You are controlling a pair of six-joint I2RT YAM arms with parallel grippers.
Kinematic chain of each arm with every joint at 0, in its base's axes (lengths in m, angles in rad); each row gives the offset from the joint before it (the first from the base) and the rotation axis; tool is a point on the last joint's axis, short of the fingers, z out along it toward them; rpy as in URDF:
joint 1: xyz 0 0 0.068 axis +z
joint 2: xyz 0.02 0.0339 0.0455 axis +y
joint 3: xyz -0.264 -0.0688 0 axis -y
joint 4: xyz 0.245 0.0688 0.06 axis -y
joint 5: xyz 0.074 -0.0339 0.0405 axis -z
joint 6: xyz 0.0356 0 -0.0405 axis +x
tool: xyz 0 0 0 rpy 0 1.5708 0
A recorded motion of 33 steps. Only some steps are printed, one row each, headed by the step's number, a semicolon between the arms.
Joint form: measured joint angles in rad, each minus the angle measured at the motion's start. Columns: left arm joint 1, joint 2, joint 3, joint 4, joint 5, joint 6; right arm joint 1, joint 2, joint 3, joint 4, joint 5, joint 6.
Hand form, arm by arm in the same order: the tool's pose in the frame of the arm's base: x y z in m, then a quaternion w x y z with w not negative. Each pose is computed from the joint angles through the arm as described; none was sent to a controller.
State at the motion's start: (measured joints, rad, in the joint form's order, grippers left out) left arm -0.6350 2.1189 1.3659 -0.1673 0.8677 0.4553; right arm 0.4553 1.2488 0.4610 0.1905 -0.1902 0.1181
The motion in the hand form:
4: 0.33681 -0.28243 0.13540 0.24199 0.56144 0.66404 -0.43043; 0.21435 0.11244 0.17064 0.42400 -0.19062 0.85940 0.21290
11: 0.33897 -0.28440 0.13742 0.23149 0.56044 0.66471 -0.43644; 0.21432 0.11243 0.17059 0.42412 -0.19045 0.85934 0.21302
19: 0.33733 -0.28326 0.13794 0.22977 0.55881 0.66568 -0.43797; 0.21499 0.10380 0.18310 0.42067 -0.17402 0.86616 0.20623
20: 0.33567 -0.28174 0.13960 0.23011 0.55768 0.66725 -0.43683; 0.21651 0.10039 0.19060 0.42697 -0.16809 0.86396 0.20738
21: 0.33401 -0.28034 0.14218 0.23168 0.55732 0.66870 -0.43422; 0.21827 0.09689 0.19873 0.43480 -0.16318 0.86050 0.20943
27: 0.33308 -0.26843 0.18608 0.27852 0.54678 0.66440 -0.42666; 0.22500 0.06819 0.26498 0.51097 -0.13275 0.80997 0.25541
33: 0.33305 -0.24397 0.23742 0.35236 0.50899 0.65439 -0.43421; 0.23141 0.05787 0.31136 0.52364 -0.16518 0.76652 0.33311
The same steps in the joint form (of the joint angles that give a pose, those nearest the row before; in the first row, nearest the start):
4: 0.0000 0.0187 0.0241 -0.0305 0.0191 0.0088; 0.0000 0.0023 -0.0030 0.0084 0.0000 0.0019
11: 0.0000 0.0298 0.0557 -0.0740 0.0328 0.0126; 0.0000 0.0023 -0.0034 0.0091 0.0000 0.0023
19: 0.0000 0.0225 0.0462 -0.0729 0.0351 0.0080; -0.0340 -0.0488 0.0290 -0.0889 -0.0019 0.0072
20: 0.0004 0.0114 0.0355 -0.0717 0.0317 0.0046; -0.0507 -0.0687 0.0454 -0.1117 -0.0095 0.0084
21: 0.0004 -0.0015 0.0259 -0.0721 0.0252 0.0027; -0.0687 -0.0874 0.0633 -0.1312 -0.0202 0.0080
27: 0.0206 -0.1213 0.0050 -0.0545 0.0076 -0.0423; -0.2144 -0.2129 0.1923 -0.1881 -0.1698 0.0431
33: 0.0694 -0.2701 -0.0507 0.0702 0.0149 -0.1697; -0.2945 -0.2098 0.3342 -0.2285 -0.4090 0.0744

